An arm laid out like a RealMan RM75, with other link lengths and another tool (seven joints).
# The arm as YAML. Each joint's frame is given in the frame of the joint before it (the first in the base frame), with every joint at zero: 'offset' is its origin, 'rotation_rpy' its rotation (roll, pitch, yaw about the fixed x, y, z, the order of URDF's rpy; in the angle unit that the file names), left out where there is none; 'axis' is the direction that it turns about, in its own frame. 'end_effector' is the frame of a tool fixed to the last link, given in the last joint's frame.
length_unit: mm
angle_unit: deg
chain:
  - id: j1
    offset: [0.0, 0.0, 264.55]
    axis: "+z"
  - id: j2
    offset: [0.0, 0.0, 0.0]
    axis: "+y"
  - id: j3
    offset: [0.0, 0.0, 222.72]
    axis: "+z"
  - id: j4
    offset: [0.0, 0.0, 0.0]
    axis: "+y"
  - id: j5
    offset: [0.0, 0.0, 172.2]
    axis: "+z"
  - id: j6
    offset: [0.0, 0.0, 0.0]
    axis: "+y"
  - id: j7
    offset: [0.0, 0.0, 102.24]
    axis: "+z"
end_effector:
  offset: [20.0, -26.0, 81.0]
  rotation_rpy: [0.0, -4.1, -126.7]
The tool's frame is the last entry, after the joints.
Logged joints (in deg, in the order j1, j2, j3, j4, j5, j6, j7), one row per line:
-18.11 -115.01 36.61 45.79 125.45 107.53 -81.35
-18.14 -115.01 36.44 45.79 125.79 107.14 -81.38
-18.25 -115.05 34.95 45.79 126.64 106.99 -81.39
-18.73 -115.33 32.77 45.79 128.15 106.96 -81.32
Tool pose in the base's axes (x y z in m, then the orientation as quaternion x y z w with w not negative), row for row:
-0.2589 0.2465 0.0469 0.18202 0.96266 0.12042 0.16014
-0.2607 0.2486 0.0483 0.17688 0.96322 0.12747 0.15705
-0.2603 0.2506 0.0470 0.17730 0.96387 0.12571 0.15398
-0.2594 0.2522 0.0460 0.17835 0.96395 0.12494 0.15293
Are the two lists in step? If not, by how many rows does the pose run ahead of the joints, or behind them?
The pose runs 2 rows ahead of the joints: the pose in row i belongs to the joints in row i + 2.
